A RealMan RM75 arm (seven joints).
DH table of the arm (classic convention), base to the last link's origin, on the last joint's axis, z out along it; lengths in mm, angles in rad. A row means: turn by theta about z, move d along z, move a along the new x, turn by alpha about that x. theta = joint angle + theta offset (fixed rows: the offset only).
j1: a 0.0  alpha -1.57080  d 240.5  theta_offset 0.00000
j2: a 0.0  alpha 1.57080  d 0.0  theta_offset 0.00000
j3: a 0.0  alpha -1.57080  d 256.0  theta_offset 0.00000
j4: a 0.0  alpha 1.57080  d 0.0  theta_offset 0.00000
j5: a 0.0  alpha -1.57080  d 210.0  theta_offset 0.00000
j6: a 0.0  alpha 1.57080  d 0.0  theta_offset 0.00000
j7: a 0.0  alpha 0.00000  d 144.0  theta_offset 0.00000
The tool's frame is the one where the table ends.
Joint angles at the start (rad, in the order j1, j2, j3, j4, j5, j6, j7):
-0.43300 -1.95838 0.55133 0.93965 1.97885 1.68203 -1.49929
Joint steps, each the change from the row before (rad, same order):
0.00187 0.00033 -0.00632 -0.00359 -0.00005 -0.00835 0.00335
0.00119 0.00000 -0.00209 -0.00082 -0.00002 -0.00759 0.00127
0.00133 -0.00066 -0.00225 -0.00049 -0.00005 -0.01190 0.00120
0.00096 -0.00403 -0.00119 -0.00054 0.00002 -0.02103 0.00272
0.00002 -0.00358 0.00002 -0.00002 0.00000 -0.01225 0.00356
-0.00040 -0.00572 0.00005 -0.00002 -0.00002 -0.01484 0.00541
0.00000 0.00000 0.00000 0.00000 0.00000 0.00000 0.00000
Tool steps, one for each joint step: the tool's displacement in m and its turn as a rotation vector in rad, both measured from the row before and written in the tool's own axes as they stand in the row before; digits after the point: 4 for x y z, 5 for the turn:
-0.0012 -0.0015 -0.0013 0.01300 0.00261 -0.00281
-0.0006 -0.0011 -0.0006 0.00948 0.00028 -0.00095
-0.0007 -0.0016 -0.0005 0.01371 0.00029 -0.00129
-0.0011 -0.0020 0.0009 0.01981 0.00071 -0.00140
-0.0006 -0.0008 0.0011 0.01011 0.00077 0.00123
-0.0007 -0.0006 0.0019 0.01122 0.00170 0.00200
0.0000 0.0000 0.0000 0.00000 0.00000 0.00000

